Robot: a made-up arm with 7 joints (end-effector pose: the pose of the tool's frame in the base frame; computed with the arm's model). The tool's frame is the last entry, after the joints.
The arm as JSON. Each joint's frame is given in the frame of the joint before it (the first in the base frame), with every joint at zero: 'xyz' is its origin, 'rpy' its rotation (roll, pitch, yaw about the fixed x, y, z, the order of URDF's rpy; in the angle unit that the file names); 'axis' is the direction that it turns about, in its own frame. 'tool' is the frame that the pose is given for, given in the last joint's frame.
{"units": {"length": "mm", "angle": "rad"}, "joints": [
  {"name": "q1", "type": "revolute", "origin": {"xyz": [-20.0, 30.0, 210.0], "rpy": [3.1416, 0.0, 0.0]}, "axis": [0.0, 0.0, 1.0]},
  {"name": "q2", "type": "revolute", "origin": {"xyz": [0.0, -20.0, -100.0], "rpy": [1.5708, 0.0, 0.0]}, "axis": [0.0, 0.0, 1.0]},
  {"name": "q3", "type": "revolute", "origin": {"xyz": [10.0, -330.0, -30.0], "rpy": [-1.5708, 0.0, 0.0]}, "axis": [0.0, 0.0, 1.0]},
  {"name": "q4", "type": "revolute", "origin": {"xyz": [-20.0, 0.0, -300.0], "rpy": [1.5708, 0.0, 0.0]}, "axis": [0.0, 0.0, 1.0]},
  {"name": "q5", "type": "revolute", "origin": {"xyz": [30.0, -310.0, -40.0], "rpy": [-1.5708, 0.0, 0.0]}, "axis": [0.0, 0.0, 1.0]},
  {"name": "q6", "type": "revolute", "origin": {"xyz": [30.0, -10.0, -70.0], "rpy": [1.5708, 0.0, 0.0]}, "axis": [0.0, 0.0, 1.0]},
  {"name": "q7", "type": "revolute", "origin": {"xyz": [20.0, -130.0, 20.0], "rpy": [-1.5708, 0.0, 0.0]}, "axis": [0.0, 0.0, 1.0]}
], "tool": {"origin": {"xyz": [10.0, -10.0, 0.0], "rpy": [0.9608, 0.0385, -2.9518]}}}
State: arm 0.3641 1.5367 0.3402 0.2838 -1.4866 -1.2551 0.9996
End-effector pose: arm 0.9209 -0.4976 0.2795 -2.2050 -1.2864 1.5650
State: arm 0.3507 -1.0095 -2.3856 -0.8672 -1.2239 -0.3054 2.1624
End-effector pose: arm -0.7293 0.0063 1.0953 -2.1279 0.3062 -1.9009
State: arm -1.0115 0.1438 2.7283 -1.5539 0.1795 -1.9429 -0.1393
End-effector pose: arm 0.1093 0.4732 0.8253 1.0686 -0.4518 -1.7024
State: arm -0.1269 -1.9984 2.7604 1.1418 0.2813 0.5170 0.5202
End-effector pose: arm -0.4338 -0.1733 -0.3835 1.5075 0.1233 -2.0483
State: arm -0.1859 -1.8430 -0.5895 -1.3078 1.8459 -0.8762 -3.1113
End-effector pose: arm -0.6468 -0.3433 -0.2744 0.9328 0.3667 -1.0986
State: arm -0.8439 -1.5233 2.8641 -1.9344 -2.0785 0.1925 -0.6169
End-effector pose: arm -0.3617 -0.1821 0.7964 -1.7665 -0.3424 -3.1072
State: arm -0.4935 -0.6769 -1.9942 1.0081 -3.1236 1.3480 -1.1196
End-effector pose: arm -0.6718 -0.0427 1.0408 -2.5969 0.4400 -2.8490
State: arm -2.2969 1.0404 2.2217 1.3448 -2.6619 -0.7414 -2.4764
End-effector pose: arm -0.0501 0.5508 0.9459 -1.1105 0.2929 1.1085
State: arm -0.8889 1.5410 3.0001 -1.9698 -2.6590 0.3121 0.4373
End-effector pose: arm 0.1611 0.3741 -0.1262 1.5610 0.2870 2.1787
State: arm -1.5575 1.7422 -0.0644 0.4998 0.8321 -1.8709 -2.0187
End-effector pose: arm -0.0613 0.9319 0.0069 -2.8335 -0.4521 0.8215
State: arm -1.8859 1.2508 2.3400 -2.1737 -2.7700 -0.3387 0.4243
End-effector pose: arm -0.4831 0.3072 0.1595 1.4349 -0.7336 2.9349
